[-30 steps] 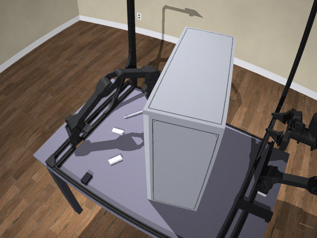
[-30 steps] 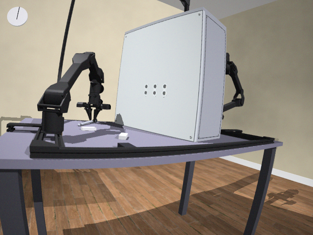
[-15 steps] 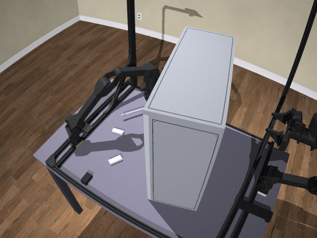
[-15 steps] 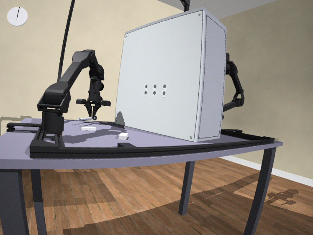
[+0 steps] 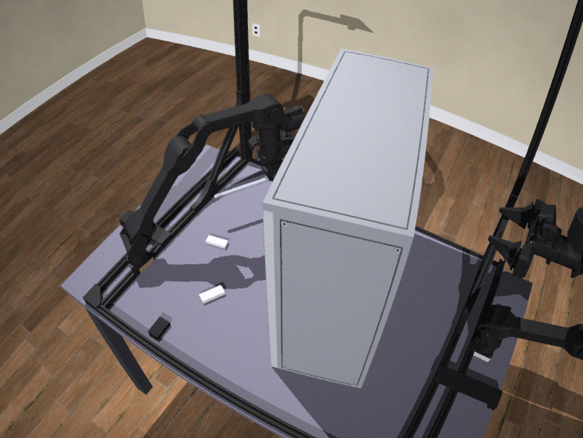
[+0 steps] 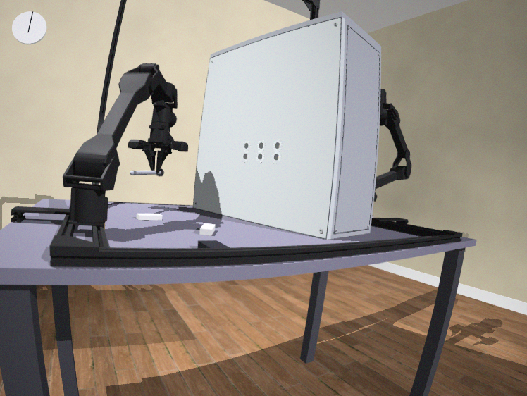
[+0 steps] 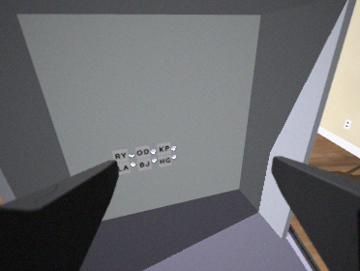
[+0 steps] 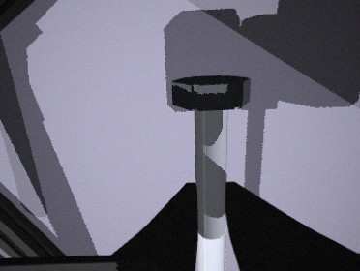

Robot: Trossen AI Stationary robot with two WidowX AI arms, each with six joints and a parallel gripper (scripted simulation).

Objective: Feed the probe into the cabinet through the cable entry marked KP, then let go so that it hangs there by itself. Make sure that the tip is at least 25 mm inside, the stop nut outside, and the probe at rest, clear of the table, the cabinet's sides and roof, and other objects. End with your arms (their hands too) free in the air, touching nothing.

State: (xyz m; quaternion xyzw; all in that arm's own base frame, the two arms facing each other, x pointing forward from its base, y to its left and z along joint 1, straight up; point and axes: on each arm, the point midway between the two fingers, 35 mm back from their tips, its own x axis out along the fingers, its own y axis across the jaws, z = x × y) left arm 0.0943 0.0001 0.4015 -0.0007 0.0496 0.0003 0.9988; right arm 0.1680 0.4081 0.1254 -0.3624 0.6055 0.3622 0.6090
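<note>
My right hand is 4 cm short of the probe, 5 cm to the left of it and 3 cm above it. The rest, counted from my right hand: black block (52 cm ahead, 13 cm to the right, 14 cm below).
</note>
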